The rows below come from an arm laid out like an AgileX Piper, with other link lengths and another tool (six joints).
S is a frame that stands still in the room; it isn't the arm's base.
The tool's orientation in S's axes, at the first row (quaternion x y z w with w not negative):
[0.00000, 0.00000, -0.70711, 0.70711]
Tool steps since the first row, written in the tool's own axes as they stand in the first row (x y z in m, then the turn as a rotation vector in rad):
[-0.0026, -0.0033, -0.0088, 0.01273, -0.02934, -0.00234]
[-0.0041, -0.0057, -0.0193, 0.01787, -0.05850, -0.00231]
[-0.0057, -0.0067, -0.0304, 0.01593, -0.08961, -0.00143]
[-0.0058, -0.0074, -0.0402, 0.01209, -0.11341, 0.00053]
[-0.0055, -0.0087, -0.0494, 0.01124, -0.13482, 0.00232]
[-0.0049, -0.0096, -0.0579, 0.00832, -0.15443, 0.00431]
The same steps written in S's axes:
[-0.0033, 0.0026, -0.0088, -0.02934, -0.01273, -0.00234]
[-0.0057, 0.0041, -0.0193, -0.05850, -0.01787, -0.00231]
[-0.0067, 0.0057, -0.0304, -0.08961, -0.01593, -0.00143]
[-0.0074, 0.0058, -0.0402, -0.11341, -0.01209, 0.00053]
[-0.0087, 0.0055, -0.0494, -0.13482, -0.01124, 0.00232]
[-0.0096, 0.0049, -0.0579, -0.15443, -0.00832, 0.00431]

